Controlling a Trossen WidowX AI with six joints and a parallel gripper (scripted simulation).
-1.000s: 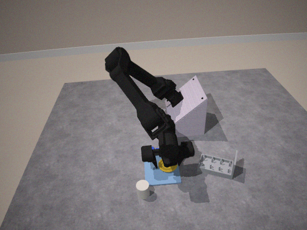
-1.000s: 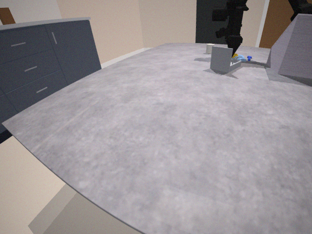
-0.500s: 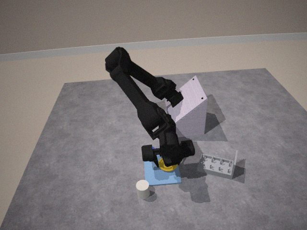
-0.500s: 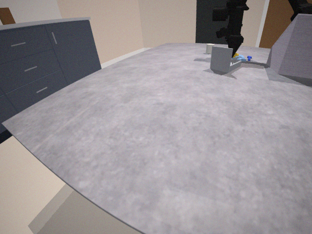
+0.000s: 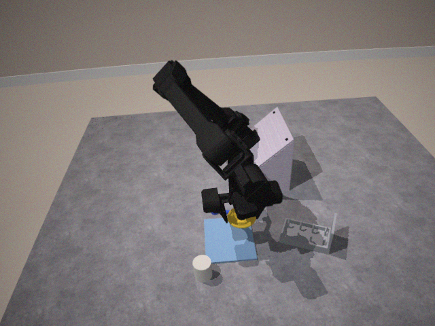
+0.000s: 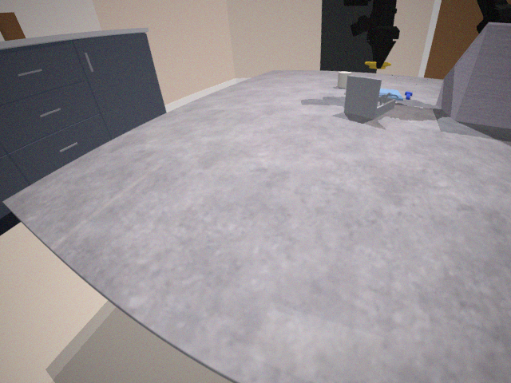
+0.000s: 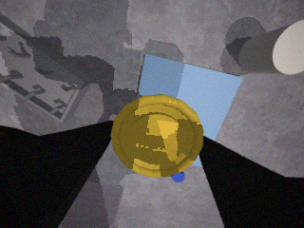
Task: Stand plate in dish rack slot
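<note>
Right now the grey dish rack is 2 cm ahead of my gripper tip, 17 cm to the left of it and 6 cm below it. Also, from my gripper tip: light blue mat 1 cm behind, 3 cm to the right, 8 cm below; then yellow plate 1 cm above; then blue spoon 11 cm behind, 4 cm to the right, 8 cm below.
</note>
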